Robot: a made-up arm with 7 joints. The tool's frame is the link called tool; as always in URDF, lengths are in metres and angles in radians.
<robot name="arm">
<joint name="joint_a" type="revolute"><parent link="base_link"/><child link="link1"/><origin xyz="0 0 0.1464" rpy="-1.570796 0 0"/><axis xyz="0 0 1"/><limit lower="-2.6" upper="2.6" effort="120" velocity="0.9"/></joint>
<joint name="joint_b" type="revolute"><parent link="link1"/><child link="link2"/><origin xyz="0.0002 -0.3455 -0.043" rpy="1.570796 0 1.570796"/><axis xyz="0 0 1"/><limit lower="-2.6" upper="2.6" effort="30" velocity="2.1"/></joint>
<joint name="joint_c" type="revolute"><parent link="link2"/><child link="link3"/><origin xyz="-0.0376 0.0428 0.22" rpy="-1.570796 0 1.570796"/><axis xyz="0 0 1"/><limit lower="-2.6" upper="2.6" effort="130" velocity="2.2"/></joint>
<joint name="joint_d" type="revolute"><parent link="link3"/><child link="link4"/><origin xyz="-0.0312 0.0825 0.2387" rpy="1.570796 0 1.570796"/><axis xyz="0 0 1"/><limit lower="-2.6" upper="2.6" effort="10" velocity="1.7"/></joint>
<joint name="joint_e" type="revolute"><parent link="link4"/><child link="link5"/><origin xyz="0.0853 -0.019 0.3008" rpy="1.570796 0 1.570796"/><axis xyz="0 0 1"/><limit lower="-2.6" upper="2.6" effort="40" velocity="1.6"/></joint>
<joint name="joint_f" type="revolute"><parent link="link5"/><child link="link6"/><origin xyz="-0.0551 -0.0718 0.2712" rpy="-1.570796 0 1.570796"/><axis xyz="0 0 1"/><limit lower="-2.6" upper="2.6" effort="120" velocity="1"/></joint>
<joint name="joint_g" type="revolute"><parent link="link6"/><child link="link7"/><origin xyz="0.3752 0.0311 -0.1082" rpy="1.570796 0 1.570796"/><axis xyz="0 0 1"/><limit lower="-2.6" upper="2.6" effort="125" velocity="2.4"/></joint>
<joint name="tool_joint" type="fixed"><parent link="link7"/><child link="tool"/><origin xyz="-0.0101 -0.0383 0.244" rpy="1.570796 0 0"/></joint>
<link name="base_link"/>
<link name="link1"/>
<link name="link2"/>
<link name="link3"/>
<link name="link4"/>
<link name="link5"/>
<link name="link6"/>
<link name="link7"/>
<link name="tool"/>
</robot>
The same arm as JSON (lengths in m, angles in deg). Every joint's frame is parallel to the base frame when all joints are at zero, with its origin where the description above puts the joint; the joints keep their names.
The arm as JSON. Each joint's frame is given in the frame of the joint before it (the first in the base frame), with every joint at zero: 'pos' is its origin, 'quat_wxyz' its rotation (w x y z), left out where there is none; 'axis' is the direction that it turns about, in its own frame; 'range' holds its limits. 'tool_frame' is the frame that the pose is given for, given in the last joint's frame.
{
  "length_unit": "m",
  "angle_unit": "deg",
  "joints": [
    {
      "joint": "joint_a",
      "pos": [
        0.0,
        0.0,
        0.1464
      ],
      "axis": "+y",
      "range": [
        -148.97,
        148.97
      ]
    },
    {
      "joint": "joint_b",
      "pos": [
        0.0002,
        -0.043,
        0.3455
      ],
      "axis": "+x",
      "range": [
        -148.97,
        148.97
      ]
    },
    {
      "joint": "joint_c",
      "pos": [
        0.22,
        0.0428,
        0.0376
      ],
      "axis": "+z",
      "range": [
        -148.97,
        148.97
      ]
    },
    {
      "joint": "joint_d",
      "pos": [
        -0.0825,
        -0.0312,
        0.2387
      ],
      "axis": "+y",
      "range": [
        -148.97,
        148.97
      ]
    },
    {
      "joint": "joint_e",
      "pos": [
        -0.0853,
        0.3008,
        -0.019
      ],
      "axis": "-x",
      "range": [
        -148.97,
        148.97
      ]
    },
    {
      "joint": "joint_f",
      "pos": [
        -0.2712,
        -0.0718,
        -0.0551
      ],
      "axis": "-z",
      "range": [
        -148.97,
        148.97
      ]
    },
    {
      "joint": "joint_g",
      "pos": [
        0.0311,
        0.3752,
        0.1082
      ],
      "axis": "+y",
      "range": [
        -148.97,
        148.97
      ]
    }
  ],
  "tool_frame": {
    "pos": [
      -0.0101,
      0.244,
      0.0383
    ]
  }
}

